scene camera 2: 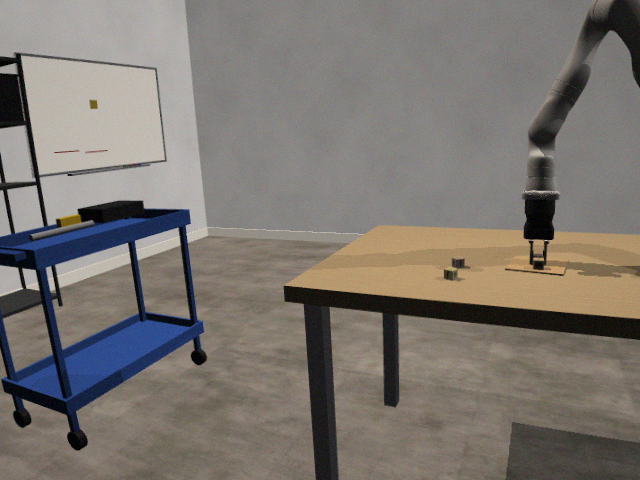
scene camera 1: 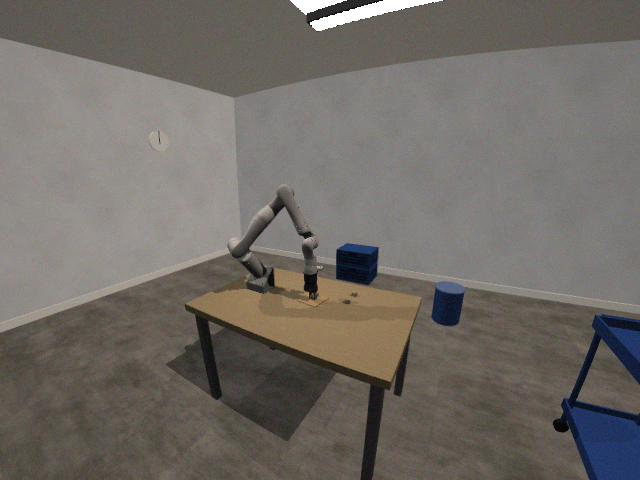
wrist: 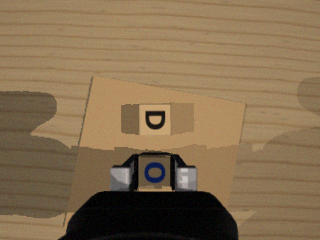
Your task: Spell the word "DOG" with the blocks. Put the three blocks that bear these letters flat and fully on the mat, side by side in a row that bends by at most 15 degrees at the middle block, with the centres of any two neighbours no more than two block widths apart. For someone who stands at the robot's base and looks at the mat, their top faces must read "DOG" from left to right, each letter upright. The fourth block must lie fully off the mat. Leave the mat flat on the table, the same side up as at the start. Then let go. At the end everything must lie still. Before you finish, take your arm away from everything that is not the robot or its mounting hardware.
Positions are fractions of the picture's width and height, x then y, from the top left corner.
Labels:
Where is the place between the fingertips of my gripper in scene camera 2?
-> At 0.84,0.55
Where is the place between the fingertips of my gripper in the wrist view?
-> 0.49,0.69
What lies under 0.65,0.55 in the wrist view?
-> A tan mat.

